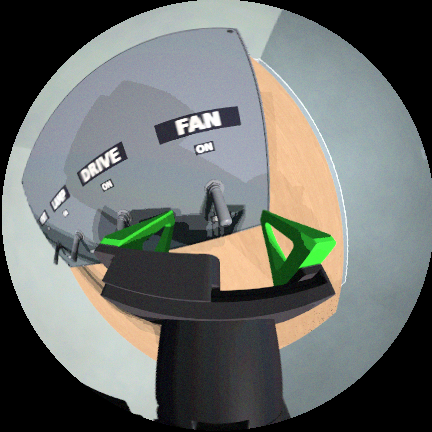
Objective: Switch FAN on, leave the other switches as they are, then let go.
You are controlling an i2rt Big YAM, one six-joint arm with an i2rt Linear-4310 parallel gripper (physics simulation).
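Frame: origin at the arm's base, x back, y right, z up, level; centimetres.
Seen in the pictures: gripper, fingertip midpoint: [217,214].
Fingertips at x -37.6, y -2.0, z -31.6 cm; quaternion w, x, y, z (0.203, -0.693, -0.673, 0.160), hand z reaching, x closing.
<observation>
Offsets run from my fingertips to a thing's top centre. "*": to the spot under its first point. Level surfaces: height alone.
The FAN switch is a grey metal toggle @[* dx -1.1, dy +0.2, dz +1.5 cm] [219,204] below the FAN label @[dx -9.1, dy -1.5, dz +2.7 cm] [198,123] and its ON mark @[* dx -6.8, dy -1.0, dz +1.0 cm] [204,147]. Its lever points away from ON, toward the panel's lower edge. My gripper [217,214] is open, with green fingertips wide apart. The lever's tip shows in the gap between them, nearer the right finger, and neither finger visibly grips it. The OFF mark is mostly hidden behind the lever. The DRIVE toggle @[* dx +0.1, dy -11.2, dz +0.0 cm] [123,220] is partly hidden by the left finger.
The grey switch panel [150,65] stretches to the upper left. The LAMP label @[dx -4.0, dy -25.0, dz +2.7 cm] [59,198] and another partly readable label @[dx -1.4, dy -36.7, dz +2.7 cm] [44,217] are at its far left, with toggles [76,246] [57,254] below. The wooden table @[dz -10.6 cm] [300,165] lies under it and extends right.
</observation>
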